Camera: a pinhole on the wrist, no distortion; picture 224 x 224 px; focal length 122.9 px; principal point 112.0 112.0 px. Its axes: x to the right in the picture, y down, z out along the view. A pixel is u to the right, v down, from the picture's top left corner.
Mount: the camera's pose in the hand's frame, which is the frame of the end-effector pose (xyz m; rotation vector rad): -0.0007 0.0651 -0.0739 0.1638 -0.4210 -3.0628
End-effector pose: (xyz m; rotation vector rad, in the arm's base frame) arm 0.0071 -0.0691 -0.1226 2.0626 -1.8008 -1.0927
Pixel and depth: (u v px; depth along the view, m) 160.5 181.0 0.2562
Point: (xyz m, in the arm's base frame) -0.1095 0.1114 -0.2216
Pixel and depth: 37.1 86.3 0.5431
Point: -0.5414 -0.2532 -0.3474
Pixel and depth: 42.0 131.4 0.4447
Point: -0.3468 -0.1636 -0.4076
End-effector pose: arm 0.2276 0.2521 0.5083 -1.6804 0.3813 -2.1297
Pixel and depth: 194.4 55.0 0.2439
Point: 0.4075 0.1440 0.2660
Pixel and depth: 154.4 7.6 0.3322
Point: 0.4696 -0.0373 0.2207
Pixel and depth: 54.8 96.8 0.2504
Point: 0.3980 0.0683 0.5478
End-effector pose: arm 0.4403 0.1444 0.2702 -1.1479 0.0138 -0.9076
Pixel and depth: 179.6 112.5 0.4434
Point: 0.4956 0.5977 0.1624
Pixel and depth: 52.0 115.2 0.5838
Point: 0.9491 0.4330 0.4209
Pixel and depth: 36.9 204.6 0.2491
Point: 0.6026 0.2385 0.4602
